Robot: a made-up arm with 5 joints. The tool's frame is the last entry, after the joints. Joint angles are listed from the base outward. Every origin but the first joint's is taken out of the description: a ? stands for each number. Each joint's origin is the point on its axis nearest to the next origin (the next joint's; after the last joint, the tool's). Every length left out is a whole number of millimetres.
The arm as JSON. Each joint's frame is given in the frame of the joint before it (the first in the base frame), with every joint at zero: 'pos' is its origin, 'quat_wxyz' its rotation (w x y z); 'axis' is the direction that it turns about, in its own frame. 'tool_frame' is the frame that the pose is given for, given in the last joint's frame.
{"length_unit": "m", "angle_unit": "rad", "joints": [
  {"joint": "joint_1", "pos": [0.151, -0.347, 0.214], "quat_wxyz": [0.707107, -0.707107, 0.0, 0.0], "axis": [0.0, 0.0, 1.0]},
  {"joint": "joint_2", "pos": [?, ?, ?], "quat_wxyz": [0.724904, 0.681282, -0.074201, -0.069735], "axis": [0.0, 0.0, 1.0]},
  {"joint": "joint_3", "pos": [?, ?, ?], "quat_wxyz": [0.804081, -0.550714, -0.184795, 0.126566], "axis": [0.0, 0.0, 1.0]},
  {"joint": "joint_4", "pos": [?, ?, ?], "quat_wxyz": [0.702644, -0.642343, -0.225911, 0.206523], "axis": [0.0, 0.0, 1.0]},
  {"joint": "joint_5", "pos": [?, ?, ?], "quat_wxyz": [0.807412, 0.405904, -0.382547, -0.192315], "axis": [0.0, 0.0, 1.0]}
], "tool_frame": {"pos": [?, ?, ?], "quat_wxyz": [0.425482, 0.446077, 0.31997, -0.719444]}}
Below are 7 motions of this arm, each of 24 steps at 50 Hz.
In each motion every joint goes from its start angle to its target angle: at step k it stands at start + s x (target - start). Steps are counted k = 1, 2, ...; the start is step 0. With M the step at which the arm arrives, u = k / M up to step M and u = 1 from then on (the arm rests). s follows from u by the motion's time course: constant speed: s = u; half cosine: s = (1 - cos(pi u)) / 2; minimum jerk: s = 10 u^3 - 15 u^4 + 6 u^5.
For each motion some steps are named. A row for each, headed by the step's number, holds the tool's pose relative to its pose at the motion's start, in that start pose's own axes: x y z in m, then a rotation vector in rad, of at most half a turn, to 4 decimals.
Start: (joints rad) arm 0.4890 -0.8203 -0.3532 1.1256 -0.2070
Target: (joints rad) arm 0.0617 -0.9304 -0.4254 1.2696 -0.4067
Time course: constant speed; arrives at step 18
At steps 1, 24:
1: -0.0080 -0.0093 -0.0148 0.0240 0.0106 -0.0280
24: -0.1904 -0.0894 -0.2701 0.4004 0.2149 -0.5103

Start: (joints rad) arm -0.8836 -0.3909 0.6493 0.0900 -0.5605
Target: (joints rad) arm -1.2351 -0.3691 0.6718 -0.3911 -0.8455
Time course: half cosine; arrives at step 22
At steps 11, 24:
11: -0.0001 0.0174 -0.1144 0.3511 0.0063 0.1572
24: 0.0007 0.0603 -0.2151 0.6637 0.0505 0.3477

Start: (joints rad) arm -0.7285 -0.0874 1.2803 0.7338 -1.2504
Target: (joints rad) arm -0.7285 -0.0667 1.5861 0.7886 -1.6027
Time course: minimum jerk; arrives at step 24
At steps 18, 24:
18: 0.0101 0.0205 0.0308 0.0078 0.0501 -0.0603
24: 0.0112 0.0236 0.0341 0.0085 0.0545 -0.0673

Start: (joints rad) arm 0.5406 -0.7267 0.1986 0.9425 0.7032
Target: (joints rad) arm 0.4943 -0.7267 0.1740 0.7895 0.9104
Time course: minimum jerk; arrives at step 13
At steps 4, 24:
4: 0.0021 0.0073 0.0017 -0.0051 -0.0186 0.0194
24: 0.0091 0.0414 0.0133 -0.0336 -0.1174 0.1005

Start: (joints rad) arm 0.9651 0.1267 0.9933 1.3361 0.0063
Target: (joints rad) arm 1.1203 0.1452 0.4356 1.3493 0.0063
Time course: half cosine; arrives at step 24
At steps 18, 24:
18: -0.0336 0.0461 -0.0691 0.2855 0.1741 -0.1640
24: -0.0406 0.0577 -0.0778 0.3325 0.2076 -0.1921

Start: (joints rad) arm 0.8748 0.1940 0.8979 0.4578 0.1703
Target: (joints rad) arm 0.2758 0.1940 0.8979 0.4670 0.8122
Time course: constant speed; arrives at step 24
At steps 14, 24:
14: -0.1111 0.0746 0.0313 -0.3790 -0.1484 -0.1831
24: -0.1743 0.1558 0.0354 -0.6540 -0.1791 -0.3415

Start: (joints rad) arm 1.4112 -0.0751 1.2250 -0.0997 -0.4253
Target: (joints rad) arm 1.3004 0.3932 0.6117 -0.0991 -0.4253
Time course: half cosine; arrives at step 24
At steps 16, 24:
16: 0.1029 0.0739 0.0735 0.0142 -0.4676 0.2717
24: 0.1320 0.1105 0.0993 0.0333 -0.6043 0.3832

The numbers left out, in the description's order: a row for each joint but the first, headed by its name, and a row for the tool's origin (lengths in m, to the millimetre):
joint_2: -0.261 -0.231 0.0
joint_3: 0.132 -0.229 0.0
joint_4: -0.136 -0.014 0.0
joint_5: 0.132 0.096 0.0
tool: -0.16 0.028 0.0

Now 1 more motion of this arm.
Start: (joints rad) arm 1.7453 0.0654 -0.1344 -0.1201 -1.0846
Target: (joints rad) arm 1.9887 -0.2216 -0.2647 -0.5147 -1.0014
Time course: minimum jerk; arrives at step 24
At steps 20, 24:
20: -0.0233 0.0380 -0.0216 0.1089 0.0372 -0.0416
24: -0.0236 0.0401 -0.0222 0.1115 0.0377 -0.0416

